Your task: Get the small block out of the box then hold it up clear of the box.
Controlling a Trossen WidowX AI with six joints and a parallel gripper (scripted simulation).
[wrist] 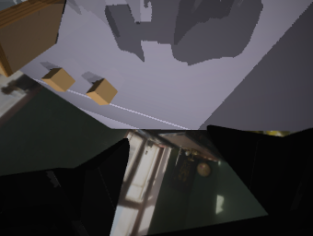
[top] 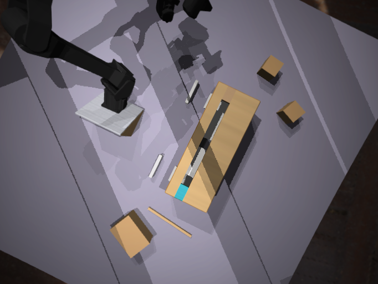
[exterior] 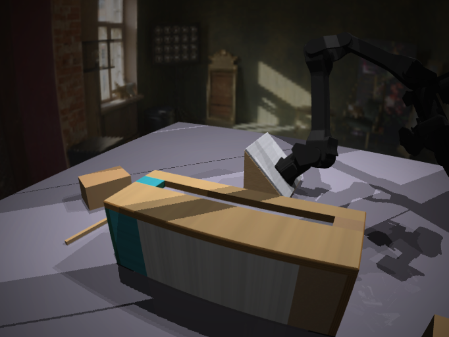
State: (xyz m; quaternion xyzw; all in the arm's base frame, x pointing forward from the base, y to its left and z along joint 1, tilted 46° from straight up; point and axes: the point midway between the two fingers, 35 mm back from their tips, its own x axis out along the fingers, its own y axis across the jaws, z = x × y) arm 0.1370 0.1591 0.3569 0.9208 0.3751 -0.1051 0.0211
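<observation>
Right now the wooden box is 16 cm ahead of my gripper tip, 38 cm to the right of it and 9 cm below it. Round my gripper tip: thin wooden stick 18 cm ahead, 69 cm to the right, 15 cm below; then wooden block 7 cm ahead, 77 cm to the right, 12 cm below.
</observation>
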